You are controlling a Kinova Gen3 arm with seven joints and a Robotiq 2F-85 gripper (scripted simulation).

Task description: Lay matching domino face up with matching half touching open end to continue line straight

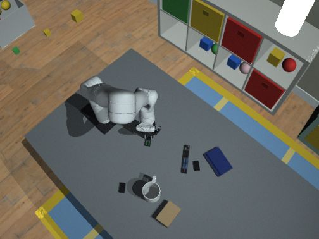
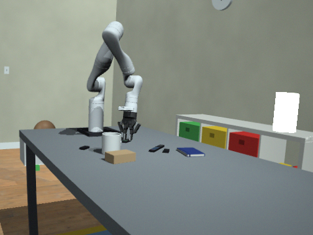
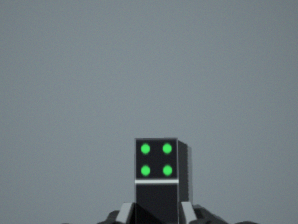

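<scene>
Now: hand 2 cm to the left of the dark domino, 2 cm short of it and 2 cm above it. The rest, counted from my hand: white mug: 23 cm ahead, 21 cm to the right, 2 cm above; then cardboard box: 36 cm ahead, 23 cm to the right, 1 cm below.
</scene>
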